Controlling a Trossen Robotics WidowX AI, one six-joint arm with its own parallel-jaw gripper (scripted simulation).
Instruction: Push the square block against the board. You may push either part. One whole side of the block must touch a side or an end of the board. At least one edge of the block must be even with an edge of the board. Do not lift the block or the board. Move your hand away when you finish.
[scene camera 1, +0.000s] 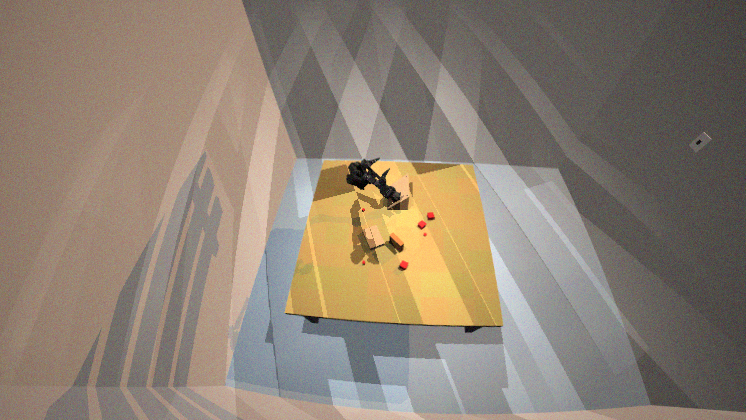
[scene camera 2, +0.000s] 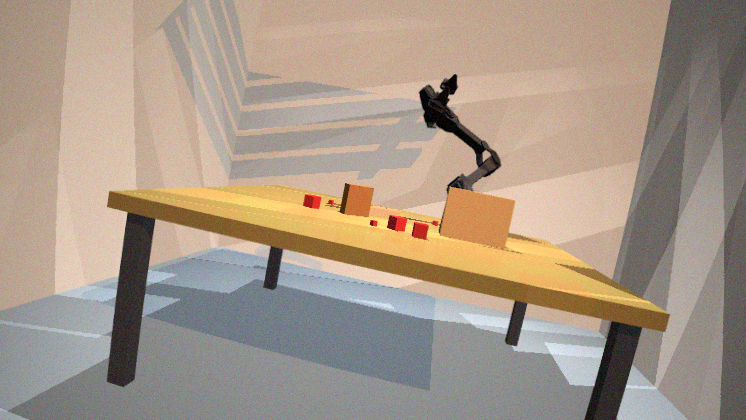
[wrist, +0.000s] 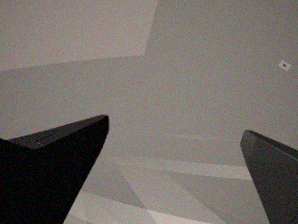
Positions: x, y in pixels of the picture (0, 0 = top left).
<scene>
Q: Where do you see my gripper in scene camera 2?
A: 452, 80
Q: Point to a square block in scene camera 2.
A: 356, 200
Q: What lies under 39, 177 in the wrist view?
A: My gripper.
</scene>
